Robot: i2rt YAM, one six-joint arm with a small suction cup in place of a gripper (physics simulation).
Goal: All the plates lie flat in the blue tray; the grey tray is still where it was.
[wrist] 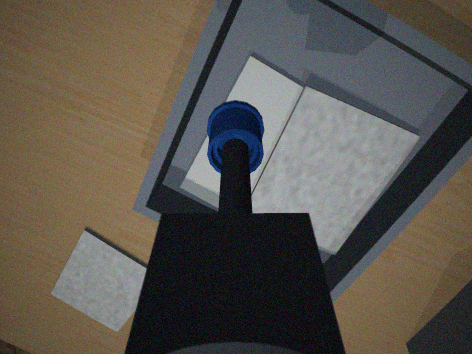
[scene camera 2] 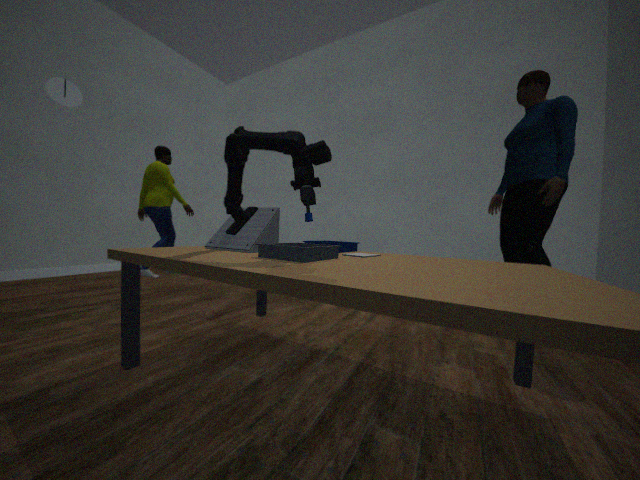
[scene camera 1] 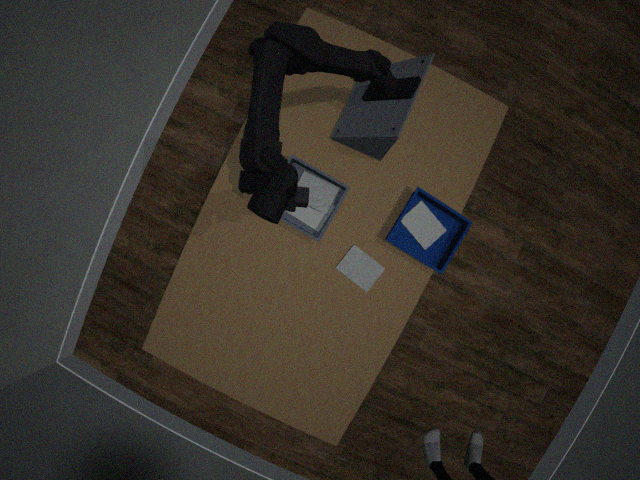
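Where they show: hand at its tool point: [wrist: 235,127] [scene camera 2: 309,220]; arm's base at its link origin: [scene camera 2: 242,220] [scene camera 1: 389,90].
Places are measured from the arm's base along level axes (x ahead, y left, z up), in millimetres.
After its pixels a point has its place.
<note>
The grey tray [scene camera 1: 331,213] {x 431, y 12, z -141 mm} [scene camera 2: 298,252] {x 505, y -215, z -113 mm} [wrist: 184,100] {x 534, y -103, z -94 mm} holds a speckled plate [scene camera 1: 321,190] {x 372, y -60, z -132 mm} [wrist: 340,155] {x 390, y -107, z -130 mm} and a plain pale plate [scene camera 1: 309,219] {x 489, y -51, z -136 mm} [wrist: 267,90] {x 476, y -130, z -135 mm}, side by side along one edge; whether they overlap is unclear. One pale plate [scene camera 1: 423,225] {x 311, y 344, z -135 mm} lies in the blue tray [scene camera 1: 438,252] {x 374, y 447, z -141 mm} [scene camera 2: 343,246] {x 427, y 300, z -113 mm}. Another speckled plate [scene camera 1: 360,268] {x 565, y 205, z -138 mm} [scene camera 2: 361,254] {x 566, y 199, z -139 mm} [wrist: 102,280] {x 567, y 193, z -139 mm} lies flat on the table between and below the trays in scene camera 1. My suction gripper [scene camera 2: 308,217] [wrist: 235,130] is open, with nothing on its blue cup, and hangs well above the grey tray. The arm hides the tray's left part in scene camera 1.
A sloped grey stand [scene camera 1: 374,116] {x 96, y -6, z -11 mm} [scene camera 2: 267,227] {x 172, y -4, z -30 mm} carries the arm's base on the wooden table [scene camera 1: 273,320] {x 902, y 1, z -144 mm} [scene camera 2: 465,284] {x 974, y -260, z -144 mm}. The blue tray is near the table's right edge in scene camera 1. Two people [scene camera 2: 157,183] [scene camera 2: 540,134] stand beyond the table.
</note>
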